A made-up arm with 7 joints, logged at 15 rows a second.
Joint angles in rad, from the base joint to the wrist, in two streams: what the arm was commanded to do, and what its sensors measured. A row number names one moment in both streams.
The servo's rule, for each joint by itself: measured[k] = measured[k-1] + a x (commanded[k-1-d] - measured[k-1]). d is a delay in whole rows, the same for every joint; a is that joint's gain. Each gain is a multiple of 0.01, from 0.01 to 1. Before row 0 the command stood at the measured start. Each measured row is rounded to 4 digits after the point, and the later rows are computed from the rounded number. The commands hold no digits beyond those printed.
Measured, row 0:
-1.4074 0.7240 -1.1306 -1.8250 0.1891 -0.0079 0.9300
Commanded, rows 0 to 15:
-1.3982 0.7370 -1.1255 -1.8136 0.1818 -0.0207 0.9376
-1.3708 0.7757 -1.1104 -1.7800 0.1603 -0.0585 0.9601
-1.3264 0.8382 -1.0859 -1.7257 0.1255 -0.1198 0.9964
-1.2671 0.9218 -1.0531 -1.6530 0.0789 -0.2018 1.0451
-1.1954 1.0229 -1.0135 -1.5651 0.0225 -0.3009 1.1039
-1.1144 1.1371 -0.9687 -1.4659 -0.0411 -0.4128 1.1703
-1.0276 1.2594 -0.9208 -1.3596 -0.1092 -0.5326 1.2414
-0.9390 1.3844 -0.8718 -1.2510 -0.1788 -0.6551 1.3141
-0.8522 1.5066 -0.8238 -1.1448 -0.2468 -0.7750 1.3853
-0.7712 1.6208 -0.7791 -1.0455 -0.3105 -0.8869 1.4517
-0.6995 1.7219 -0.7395 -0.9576 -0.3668 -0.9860 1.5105
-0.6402 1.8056 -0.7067 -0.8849 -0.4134 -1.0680 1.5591
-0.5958 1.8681 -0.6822 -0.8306 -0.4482 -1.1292 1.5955
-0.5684 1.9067 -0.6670 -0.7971 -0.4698 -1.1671 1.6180
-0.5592 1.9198 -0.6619 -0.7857 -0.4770 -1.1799 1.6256
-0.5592 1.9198 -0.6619 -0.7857 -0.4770 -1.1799 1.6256
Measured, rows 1 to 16:
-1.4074 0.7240 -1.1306 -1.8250 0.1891 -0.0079 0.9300
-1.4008 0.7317 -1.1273 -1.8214 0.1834 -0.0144 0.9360
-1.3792 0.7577 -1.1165 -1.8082 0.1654 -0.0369 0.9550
-1.3412 0.8052 -1.0969 -1.7818 0.1343 -0.0792 0.9877
-1.2878 0.8740 -1.0689 -1.7406 0.0911 -0.1417 1.0330
-1.2213 0.9619 -1.0334 -1.6844 0.0376 -0.2229 1.0890
-1.1443 1.0653 -0.9920 -1.6145 -0.0238 -0.3197 1.1532
-1.0603 1.1798 -0.9464 -1.5329 -0.0904 -0.4283 1.2229
-0.9730 1.3005 -0.8987 -1.4427 -0.1594 -0.5440 1.2949
-0.8860 1.4221 -0.8508 -1.3474 -0.2276 -0.6618 1.3663
-0.8033 1.5393 -0.8049 -1.2508 -0.2923 -0.7766 1.4338
-0.7286 1.6470 -0.7630 -1.1570 -0.3504 -0.8834 1.4944
-0.6650 1.7406 -0.7270 -1.0699 -0.3995 -0.9775 1.5455
-0.6152 1.8158 -0.6983 -0.9933 -0.4375 -1.0549 1.5850
-0.5815 1.8694 -0.6783 -0.9305 -0.4627 -1.1121 1.6111
-0.5654 1.8991 -0.6678 -0.8842 -0.4739 -1.1467 1.6226
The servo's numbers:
d 1
a 0.72 0.59 0.64 0.32 0.78 0.51 0.79

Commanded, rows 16 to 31:
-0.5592 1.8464 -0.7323 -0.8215 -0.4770 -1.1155 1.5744
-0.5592 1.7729 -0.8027 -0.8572 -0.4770 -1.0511 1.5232
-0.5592 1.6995 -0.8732 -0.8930 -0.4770 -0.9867 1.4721
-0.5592 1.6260 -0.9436 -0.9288 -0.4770 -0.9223 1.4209
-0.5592 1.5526 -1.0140 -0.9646 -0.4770 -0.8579 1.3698
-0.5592 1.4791 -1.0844 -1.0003 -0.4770 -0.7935 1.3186
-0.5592 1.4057 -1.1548 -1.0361 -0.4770 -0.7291 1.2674
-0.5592 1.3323 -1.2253 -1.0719 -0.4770 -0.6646 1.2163
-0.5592 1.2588 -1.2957 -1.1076 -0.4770 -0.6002 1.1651
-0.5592 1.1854 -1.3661 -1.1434 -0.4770 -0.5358 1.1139
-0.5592 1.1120 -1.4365 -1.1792 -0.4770 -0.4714 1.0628
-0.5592 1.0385 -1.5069 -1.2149 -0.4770 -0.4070 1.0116
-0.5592 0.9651 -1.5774 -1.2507 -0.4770 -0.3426 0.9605
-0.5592 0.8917 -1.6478 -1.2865 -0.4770 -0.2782 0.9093
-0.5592 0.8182 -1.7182 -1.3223 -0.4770 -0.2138 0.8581
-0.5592 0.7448 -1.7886 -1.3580 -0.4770 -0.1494 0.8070
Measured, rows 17 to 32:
-0.5609 1.9113 -0.6640 -0.8527 -0.4763 -1.1636 1.6250
-0.5597 1.8730 -0.7077 -0.8427 -0.4768 -1.1391 1.5850
-0.5593 1.8139 -0.7685 -0.8473 -0.4770 -1.0942 1.5362
-0.5592 1.7464 -0.8355 -0.8619 -0.4770 -1.0394 1.4856
-0.5592 1.6754 -0.9047 -0.8833 -0.4770 -0.9797 1.4345
-0.5592 1.6029 -0.9747 -0.9093 -0.4770 -0.9176 1.3834
-0.5592 1.5299 -1.0449 -0.9384 -0.4770 -0.8543 1.3322
-0.5592 1.4566 -1.1152 -0.9697 -0.4770 -0.7904 1.2810
-0.5592 1.3833 -1.1857 -1.0024 -0.4770 -0.7262 1.2299
-0.5592 1.3098 -1.2561 -1.0361 -0.4770 -0.6619 1.1787
-0.5592 1.2364 -1.3265 -1.0704 -0.4770 -0.5976 1.1275
-0.5592 1.1630 -1.3969 -1.1052 -0.4770 -0.5332 1.0764
-0.5592 1.0895 -1.4673 -1.1403 -0.4770 -0.4688 1.0252
-0.5592 1.0161 -1.5378 -1.1756 -0.4770 -0.4044 0.9741
-0.5592 0.9427 -1.6082 -1.2111 -0.4770 -0.3400 0.9229
-0.5592 0.8692 -1.6786 -1.2467 -0.4770 -0.2756 0.8717

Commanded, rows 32 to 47:
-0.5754 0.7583 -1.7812 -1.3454 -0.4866 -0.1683 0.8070
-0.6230 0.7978 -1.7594 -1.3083 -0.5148 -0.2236 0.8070
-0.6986 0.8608 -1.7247 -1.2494 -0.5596 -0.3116 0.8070
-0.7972 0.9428 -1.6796 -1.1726 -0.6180 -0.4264 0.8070
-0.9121 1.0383 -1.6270 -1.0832 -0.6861 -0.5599 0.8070
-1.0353 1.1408 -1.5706 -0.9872 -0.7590 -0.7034 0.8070
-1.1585 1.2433 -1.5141 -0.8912 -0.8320 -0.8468 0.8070
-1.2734 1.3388 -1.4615 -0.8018 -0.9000 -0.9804 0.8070
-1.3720 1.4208 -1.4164 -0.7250 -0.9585 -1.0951 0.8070
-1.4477 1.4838 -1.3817 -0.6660 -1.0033 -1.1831 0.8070
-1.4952 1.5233 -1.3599 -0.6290 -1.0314 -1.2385 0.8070
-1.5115 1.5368 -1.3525 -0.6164 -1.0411 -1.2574 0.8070
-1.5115 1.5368 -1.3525 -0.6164 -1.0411 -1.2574 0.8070
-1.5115 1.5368 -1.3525 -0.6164 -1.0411 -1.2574 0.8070
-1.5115 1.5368 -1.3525 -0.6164 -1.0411 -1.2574 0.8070
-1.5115 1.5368 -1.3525 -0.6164 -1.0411 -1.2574 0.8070
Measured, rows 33 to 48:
-0.5592 0.7958 -1.7490 -1.2823 -0.4770 -0.2112 0.8206
-0.5709 0.7737 -1.7696 -1.3025 -0.4845 -0.1893 0.8099
-0.6084 0.7879 -1.7631 -1.3044 -0.5081 -0.2068 0.8076
-0.6733 0.8309 -1.7385 -1.2868 -0.5483 -0.2602 0.8071
-0.7625 0.8969 -1.7008 -1.2503 -0.6027 -0.3450 0.8070
-0.8702 0.9803 -1.6536 -1.1968 -0.6678 -0.4546 0.8070
-0.9891 1.0750 -1.6005 -1.1297 -0.7389 -0.5815 0.8070
-1.1111 1.1743 -1.5452 -1.0534 -0.8115 -0.7168 0.8070
-1.2280 1.2714 -1.4916 -0.9729 -0.8805 -0.8512 0.8070
-1.3317 1.3595 -1.4435 -0.8936 -0.9413 -0.9756 0.8070
-1.4152 1.4328 -1.4039 -0.8208 -0.9897 -1.0814 0.8070
-1.4728 1.4862 -1.3757 -0.7594 -1.0222 -1.1615 0.8070
-1.5007 1.5161 -1.3609 -0.7136 -1.0369 -1.2104 0.8070
-1.5085 1.5283 -1.3555 -0.6825 -1.0402 -1.2344 0.8070
-1.5107 1.5333 -1.3536 -0.6613 -1.0409 -1.2461 0.8070
-1.5113 1.5354 -1.3529 -0.6469 -1.0411 -1.2519 0.8070

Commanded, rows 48 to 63:
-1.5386 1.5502 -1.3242 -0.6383 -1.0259 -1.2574 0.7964
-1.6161 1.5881 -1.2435 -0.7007 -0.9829 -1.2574 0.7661
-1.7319 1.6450 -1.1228 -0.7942 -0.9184 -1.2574 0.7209
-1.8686 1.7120 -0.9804 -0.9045 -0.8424 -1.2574 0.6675
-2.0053 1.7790 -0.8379 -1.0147 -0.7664 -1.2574 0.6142
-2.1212 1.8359 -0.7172 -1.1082 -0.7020 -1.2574 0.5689
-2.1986 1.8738 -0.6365 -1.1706 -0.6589 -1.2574 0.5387
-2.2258 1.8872 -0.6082 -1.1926 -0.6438 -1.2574 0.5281
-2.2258 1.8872 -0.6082 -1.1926 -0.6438 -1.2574 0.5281
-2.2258 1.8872 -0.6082 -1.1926 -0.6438 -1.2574 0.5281
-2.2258 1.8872 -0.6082 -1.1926 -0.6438 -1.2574 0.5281
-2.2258 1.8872 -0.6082 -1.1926 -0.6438 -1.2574 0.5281
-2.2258 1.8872 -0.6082 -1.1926 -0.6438 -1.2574 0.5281
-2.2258 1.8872 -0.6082 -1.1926 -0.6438 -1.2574 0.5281
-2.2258 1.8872 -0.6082 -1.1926 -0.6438 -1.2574 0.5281
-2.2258 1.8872 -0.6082 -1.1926 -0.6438 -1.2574 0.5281
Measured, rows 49 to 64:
-1.5114 1.5362 -1.3526 -0.6371 -1.0411 -1.2547 0.8070
-1.5310 1.5445 -1.3344 -0.6375 -1.0292 -1.2561 0.7986
-1.5923 1.5702 -1.2762 -0.6577 -0.9931 -1.2568 0.7729
-1.6928 1.6143 -1.1780 -0.7014 -0.9348 -1.2571 0.7318
-1.8194 1.6719 -1.0515 -0.7664 -0.8627 -1.2573 0.6810
-1.9532 1.7351 -0.9148 -0.8459 -0.7876 -1.2574 0.6282
-2.0742 1.7946 -0.7883 -0.9298 -0.7208 -1.2574 0.5814
-2.1638 1.8413 -0.6911 -1.0069 -0.6725 -1.2574 0.5477
-2.2084 1.8684 -0.6380 -1.0663 -0.6501 -1.2574 0.5322
-2.2209 1.8795 -0.6189 -1.1067 -0.6452 -1.2574 0.5290
-2.2244 1.8840 -0.6121 -1.1342 -0.6441 -1.2574 0.5283
-2.2254 1.8859 -0.6096 -1.1529 -0.6439 -1.2574 0.5281
-2.2257 1.8867 -0.6087 -1.1656 -0.6438 -1.2574 0.5281
-2.2258 1.8870 -0.6084 -1.1742 -0.6438 -1.2574 0.5281
-2.2258 1.8871 -0.6083 -1.1801 -0.6438 -1.2574 0.5281
-2.2258 1.8872 -0.6082 -1.1841 -0.6438 -1.2574 0.5281

